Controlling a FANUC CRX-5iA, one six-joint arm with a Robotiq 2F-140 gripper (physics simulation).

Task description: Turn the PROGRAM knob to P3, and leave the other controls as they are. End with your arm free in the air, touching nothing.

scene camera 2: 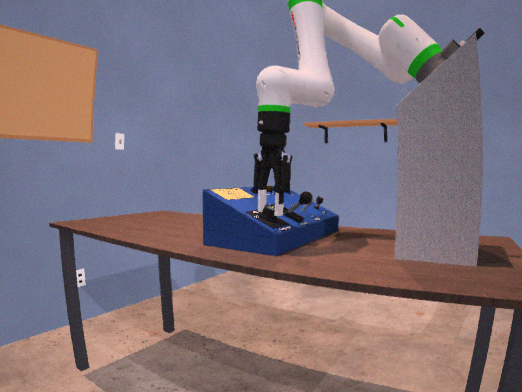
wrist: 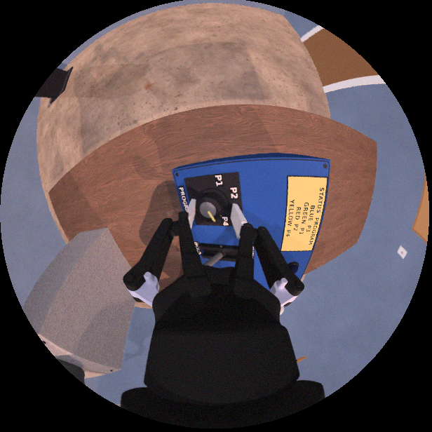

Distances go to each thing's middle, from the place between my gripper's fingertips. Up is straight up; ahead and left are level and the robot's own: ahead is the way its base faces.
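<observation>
With the blue console [scene camera 2: 231,220] in the scene, my hand is 120 mm short of it and 150 mm to the left of it.
</observation>
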